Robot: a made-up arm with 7 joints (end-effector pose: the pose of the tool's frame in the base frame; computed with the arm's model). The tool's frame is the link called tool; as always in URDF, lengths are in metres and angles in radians.
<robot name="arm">
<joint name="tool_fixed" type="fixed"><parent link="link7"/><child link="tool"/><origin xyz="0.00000 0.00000 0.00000" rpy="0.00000 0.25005 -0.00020"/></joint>
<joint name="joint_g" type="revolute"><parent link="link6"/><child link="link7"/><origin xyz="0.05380 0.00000 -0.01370" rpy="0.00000 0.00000 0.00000"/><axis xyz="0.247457 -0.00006 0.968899"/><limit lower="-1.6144" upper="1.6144"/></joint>
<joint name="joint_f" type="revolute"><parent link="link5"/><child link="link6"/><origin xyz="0.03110 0.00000 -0.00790" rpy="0.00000 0.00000 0.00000"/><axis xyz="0.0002 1 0.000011"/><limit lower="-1.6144" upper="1.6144"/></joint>
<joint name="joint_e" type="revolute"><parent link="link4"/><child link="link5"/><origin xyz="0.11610 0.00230 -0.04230" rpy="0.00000 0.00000 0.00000"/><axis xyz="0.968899 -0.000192 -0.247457"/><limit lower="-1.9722" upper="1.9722"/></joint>
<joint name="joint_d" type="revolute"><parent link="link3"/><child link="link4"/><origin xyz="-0.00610 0.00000 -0.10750" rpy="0.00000 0.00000 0.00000"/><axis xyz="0.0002 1 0.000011"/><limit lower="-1.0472" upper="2.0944"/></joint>
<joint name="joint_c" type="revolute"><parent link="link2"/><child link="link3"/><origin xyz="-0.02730 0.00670 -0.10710" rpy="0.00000 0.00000 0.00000"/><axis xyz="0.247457 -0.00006 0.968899"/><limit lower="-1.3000" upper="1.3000"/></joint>
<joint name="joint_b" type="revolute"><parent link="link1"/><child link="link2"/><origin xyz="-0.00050 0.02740 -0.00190" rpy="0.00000 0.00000 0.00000"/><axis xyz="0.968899 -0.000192 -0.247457"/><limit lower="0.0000" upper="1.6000"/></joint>
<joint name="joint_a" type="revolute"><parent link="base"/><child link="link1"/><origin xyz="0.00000 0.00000 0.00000" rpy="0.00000 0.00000 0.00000"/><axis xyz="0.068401 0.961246 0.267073"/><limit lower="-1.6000" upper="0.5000"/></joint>
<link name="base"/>
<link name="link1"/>
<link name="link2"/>
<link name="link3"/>
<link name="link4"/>
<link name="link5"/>
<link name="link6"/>
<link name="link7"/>
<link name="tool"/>
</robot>
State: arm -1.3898 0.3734 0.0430 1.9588 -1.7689 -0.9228 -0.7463
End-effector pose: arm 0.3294 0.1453 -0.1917 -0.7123 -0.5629 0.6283
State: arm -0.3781 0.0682 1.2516 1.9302 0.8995 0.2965 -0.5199
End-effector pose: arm 0.0088 -0.0071 -0.4098 -0.8993 1.7580 -0.4350
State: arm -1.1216 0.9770 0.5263 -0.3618 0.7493 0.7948 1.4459
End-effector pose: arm 0.1743 0.2079 0.1554 0.1783 -1.3079 2.6552
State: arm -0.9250 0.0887 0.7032 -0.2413 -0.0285 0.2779 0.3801
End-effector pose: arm 0.2884 0.1371 -0.0316 -0.3236 -0.5665 0.8045
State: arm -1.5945 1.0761 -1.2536 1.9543 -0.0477 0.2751 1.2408
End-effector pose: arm 0.2417 0.3620 0.0253 1.9768 0.1304 2.0013
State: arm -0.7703 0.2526 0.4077 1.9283 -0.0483 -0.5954 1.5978
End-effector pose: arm 0.1862 0.1010 -0.3646 0.5629 0.7034 1.8162
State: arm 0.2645 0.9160 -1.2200 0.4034 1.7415 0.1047 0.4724
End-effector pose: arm -0.1049 0.1606 -0.3309 1.7578 -0.4628 -1.8173
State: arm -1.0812 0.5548 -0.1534 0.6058 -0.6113 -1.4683 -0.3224
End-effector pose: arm 0.3291 0.1044 -0.0266 0.1663 -1.6700 -0.2929
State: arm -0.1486 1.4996 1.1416 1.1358 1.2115 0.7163 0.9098
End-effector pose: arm 0.0253 0.4383 0.0608 -1.9297 -0.8005 -2.1788
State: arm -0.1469 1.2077 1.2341 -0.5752 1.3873 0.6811 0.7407
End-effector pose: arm 0.0548 0.2150 0.1397 -1.4418 1.0385 -2.2085
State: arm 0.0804 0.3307 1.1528 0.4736 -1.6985 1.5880 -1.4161
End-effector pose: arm 0.0244 0.2446 -0.2577 -1.8097 -0.7610 -0.9524
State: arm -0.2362 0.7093 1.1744 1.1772 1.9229 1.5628 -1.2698
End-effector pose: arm 0.0007 0.3406 -0.2055 -0.4527 2.3581 1.2909
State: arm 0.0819 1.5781 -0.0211 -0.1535 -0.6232 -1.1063 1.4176
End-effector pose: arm 0.1910 0.1924 -0.0303 -0.0021 -0.9851 0.5589
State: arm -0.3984 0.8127 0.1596 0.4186 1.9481 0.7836 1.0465
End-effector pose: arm 0.2391 0.2677 -0.1231 -2.6649 0.7609 -1.1966
